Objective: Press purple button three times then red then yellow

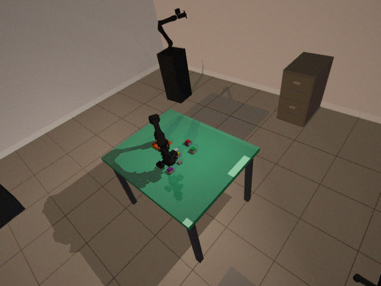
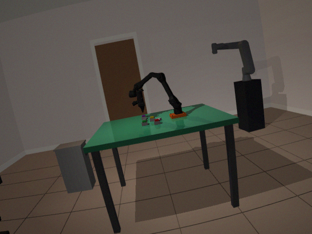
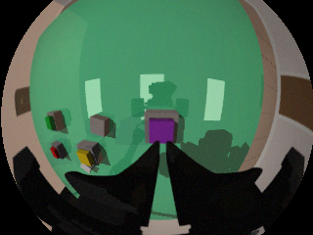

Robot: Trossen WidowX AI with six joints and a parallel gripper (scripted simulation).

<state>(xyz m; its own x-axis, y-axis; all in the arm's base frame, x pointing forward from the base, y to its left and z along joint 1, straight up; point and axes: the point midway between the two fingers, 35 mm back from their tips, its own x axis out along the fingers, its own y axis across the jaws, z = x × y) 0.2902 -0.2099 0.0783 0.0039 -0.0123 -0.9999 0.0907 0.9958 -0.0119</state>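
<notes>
Right now the purple button is 30 mm below my gripper tip. Round my gripper tip: grey block: 110 mm to the left, 60 mm below, 10 mm ahead; then yellow button: 170 mm to the left, 60 mm behind, 30 mm below; then white block: 210 mm to the left, 110 mm behind, 60 mm below.
</notes>
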